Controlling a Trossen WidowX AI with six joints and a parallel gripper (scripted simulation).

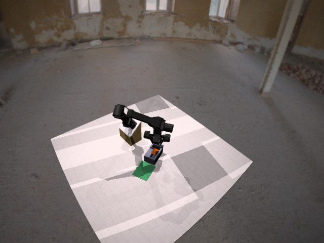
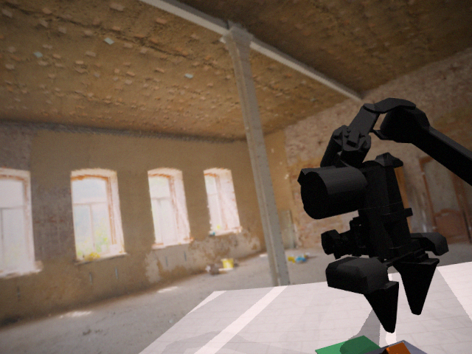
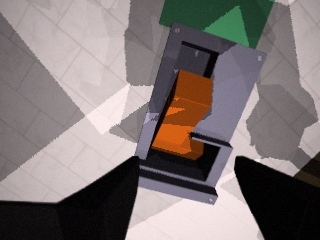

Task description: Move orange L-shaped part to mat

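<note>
The orange L-shaped part is 2 cm behind my gripper tip, 1 cm to the left of it and 10 cm below it. The rest, counted from my gripper tip: green mat 5 cm ahead, 16 cm to the right, 16 cm below.
</note>
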